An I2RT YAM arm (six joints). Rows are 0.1 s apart.
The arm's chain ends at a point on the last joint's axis. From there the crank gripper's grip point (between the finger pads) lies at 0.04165 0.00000 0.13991 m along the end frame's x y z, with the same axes.
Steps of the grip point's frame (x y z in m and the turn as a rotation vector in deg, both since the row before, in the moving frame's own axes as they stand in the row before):
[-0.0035, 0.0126, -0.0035, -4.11, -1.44, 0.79]
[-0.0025, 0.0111, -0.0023, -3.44, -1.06, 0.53]
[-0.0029, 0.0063, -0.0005, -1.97, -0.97, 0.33]
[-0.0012, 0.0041, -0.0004, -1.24, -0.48, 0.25]
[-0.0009, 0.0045, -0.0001, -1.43, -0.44, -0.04]
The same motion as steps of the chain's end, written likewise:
[0.0001, 0.0020, -0.0041, -4.11, -1.44, 0.79]
[0.0001, 0.0023, -0.0028, -3.44, -1.06, 0.53]
[-0.0005, 0.0012, -0.0011, -1.97, -0.97, 0.33]
[0.0000, 0.0009, -0.0007, -1.24, -0.48, 0.25]
[0.0002, 0.0010, -0.0004, -1.43, -0.44, -0.04]

